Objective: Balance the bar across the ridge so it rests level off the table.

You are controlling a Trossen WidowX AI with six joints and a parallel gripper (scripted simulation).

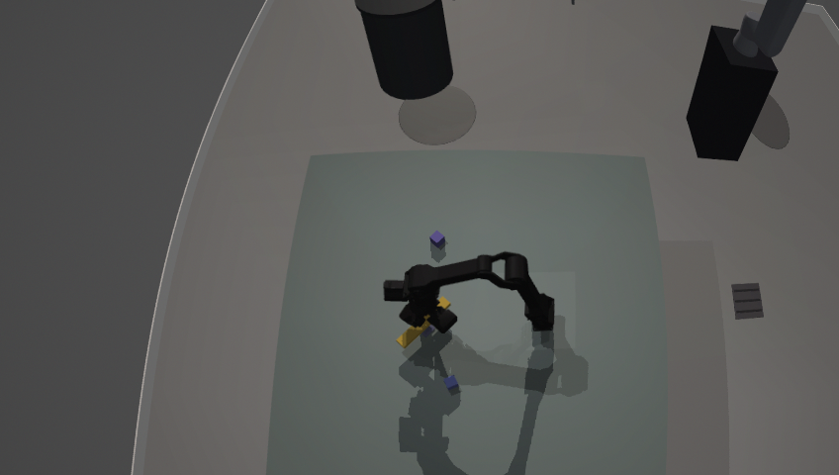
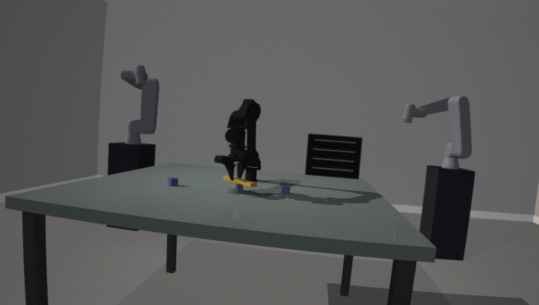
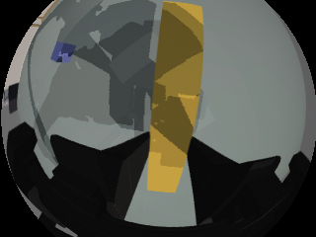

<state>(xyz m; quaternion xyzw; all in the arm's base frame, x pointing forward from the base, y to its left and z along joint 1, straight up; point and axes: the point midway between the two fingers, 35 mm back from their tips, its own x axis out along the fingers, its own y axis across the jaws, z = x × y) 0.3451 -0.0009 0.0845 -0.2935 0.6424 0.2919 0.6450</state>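
The yellow bar is 2 cm ahead of my gripper tip and 2 cm to the left of it. From my gripper tip the other things lie so: purple cube (28 cm to the right, 3 cm below).
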